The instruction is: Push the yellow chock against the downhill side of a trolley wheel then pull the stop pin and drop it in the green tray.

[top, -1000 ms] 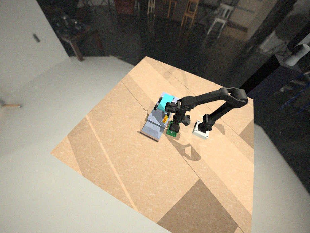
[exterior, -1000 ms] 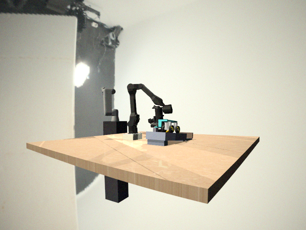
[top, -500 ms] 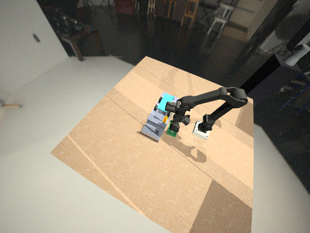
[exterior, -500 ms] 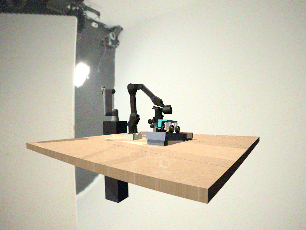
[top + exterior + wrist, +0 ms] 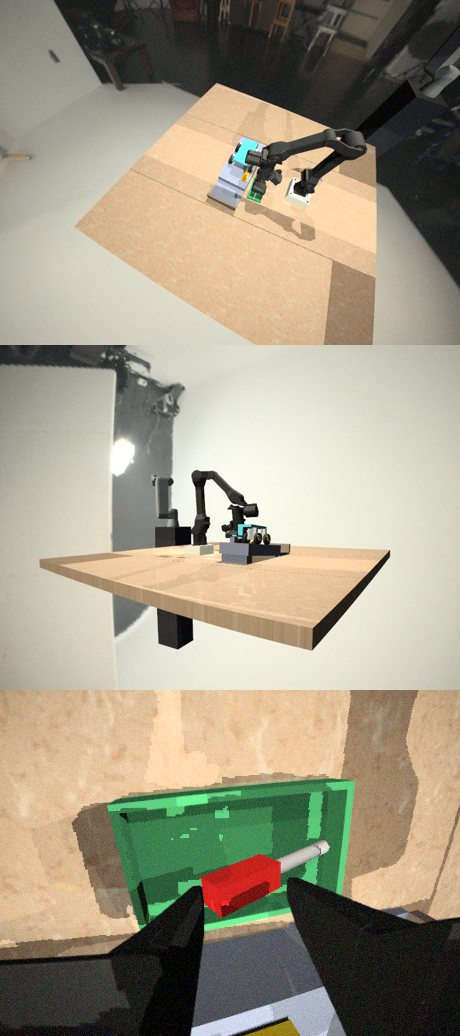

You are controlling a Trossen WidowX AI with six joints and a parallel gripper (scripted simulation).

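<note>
My gripper tip is now 2 cm to the right of the red-headed stop pin and 1 cm above it. The rest, counted from my gripper tip: yellow chock 7 cm ahead, 2 cm to the right, 4 cm above; then green tray 1 cm behind, 1 cm to the left, 4 cm below; then trolley 11 cm ahead, 11 cm to the right, 7 cm above.
</note>
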